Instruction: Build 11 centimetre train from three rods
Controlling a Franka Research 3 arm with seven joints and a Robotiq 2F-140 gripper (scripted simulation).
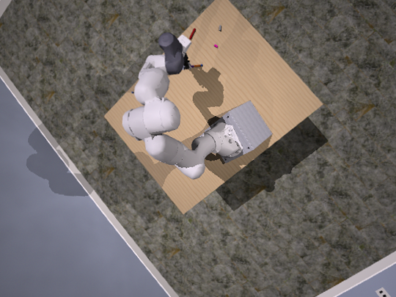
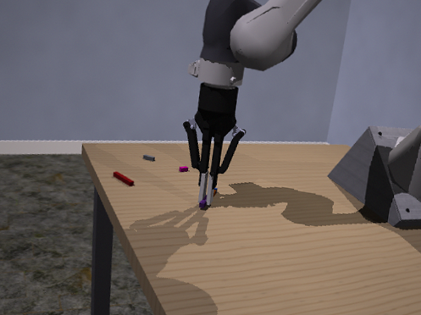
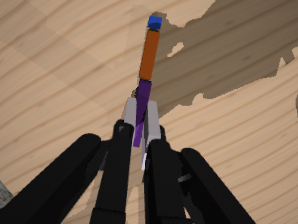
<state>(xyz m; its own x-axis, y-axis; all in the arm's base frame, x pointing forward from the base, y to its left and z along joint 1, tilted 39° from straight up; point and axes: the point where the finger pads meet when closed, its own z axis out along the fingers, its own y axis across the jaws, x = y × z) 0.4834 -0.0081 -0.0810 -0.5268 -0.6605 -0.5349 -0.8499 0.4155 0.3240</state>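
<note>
Right now my hand is 3 cm above the purple rod. Also, from my hand: red rod: 16 cm ahead, 13 cm to the right, 4 cm below; magenta rod: 21 cm to the right, 4 cm below; orange rod: 4 cm to the right, 4 cm below, 3 cm behind.
</note>
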